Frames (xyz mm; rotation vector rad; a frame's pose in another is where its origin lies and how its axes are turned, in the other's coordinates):
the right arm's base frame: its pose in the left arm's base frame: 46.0 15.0 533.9 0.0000 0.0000 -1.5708
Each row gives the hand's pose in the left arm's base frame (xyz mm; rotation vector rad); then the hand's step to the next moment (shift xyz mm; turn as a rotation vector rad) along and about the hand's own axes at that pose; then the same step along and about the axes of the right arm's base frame.
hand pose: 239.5 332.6 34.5 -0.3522 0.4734 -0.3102
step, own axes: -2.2 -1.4 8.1 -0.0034 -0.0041 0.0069
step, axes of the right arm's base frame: -1.6 1.8 8.1 0.0006 -0.0003 0.0087
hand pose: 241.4 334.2 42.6 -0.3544 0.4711 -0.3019
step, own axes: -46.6 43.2 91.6 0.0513 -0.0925 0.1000
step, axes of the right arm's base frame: -79.4 13.9 77.1 0.0753 0.0740 0.1002
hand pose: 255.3 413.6 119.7 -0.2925 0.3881 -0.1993
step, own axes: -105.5 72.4 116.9 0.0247 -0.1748 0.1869
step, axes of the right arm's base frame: -122.1 -39.3 116.5 0.1250 0.0734 0.2123
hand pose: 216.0 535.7 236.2 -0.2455 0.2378 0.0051
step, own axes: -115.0 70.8 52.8 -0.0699 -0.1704 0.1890
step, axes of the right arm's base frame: -84.2 -101.9 59.6 0.1180 -0.0182 0.2353
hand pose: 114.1 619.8 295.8 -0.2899 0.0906 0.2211
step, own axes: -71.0 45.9 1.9 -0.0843 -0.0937 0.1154
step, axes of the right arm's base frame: -29.0 -79.4 -2.2 0.0708 -0.0539 0.1459
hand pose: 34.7 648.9 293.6 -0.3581 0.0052 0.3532
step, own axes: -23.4 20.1 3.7 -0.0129 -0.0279 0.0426
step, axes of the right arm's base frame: -11.0 -29.0 -1.8 0.0141 -0.0051 0.0503
